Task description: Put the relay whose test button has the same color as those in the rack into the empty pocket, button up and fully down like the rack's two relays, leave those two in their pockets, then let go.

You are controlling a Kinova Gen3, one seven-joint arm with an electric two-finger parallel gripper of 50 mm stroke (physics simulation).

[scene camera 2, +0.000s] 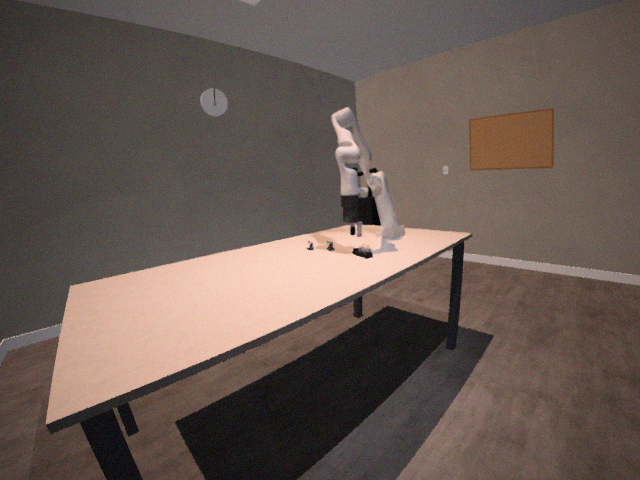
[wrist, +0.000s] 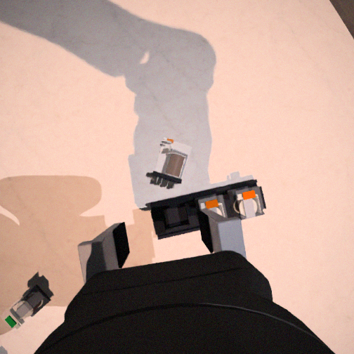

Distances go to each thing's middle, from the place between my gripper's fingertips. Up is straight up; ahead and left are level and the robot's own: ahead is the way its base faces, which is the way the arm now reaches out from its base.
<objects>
My gripper is now 1 cm short of the black rack (wrist: 177, 215), 4 cm to the right of it and 7 cm above it.
</objects>
